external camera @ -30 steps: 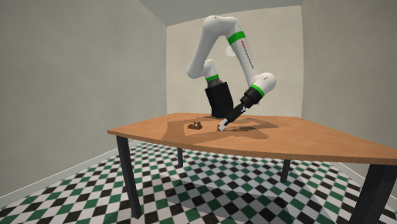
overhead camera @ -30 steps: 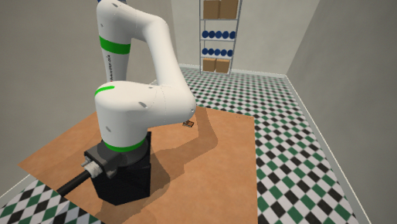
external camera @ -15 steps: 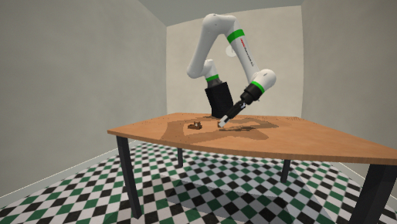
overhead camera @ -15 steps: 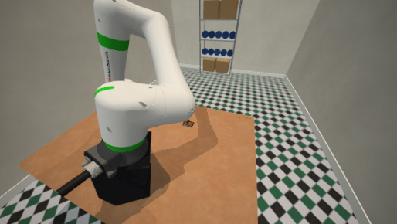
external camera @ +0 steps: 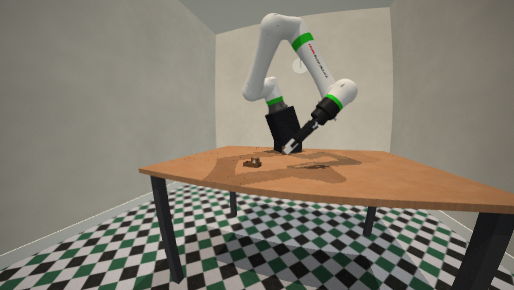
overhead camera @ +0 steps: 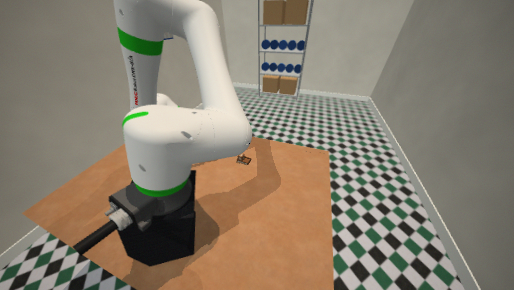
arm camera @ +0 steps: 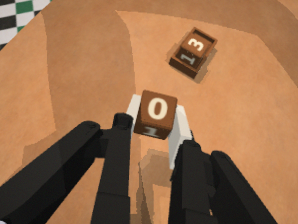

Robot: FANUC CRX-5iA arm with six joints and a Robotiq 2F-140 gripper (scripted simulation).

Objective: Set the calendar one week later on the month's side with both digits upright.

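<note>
Now: the brown cube 10 mm ahead of my hand, 20 mm to the right of it and 20 mm below it. Round my hand: brown calendar tray (20 mm ahead, 180 mm to the right, 90 mm below).
</note>
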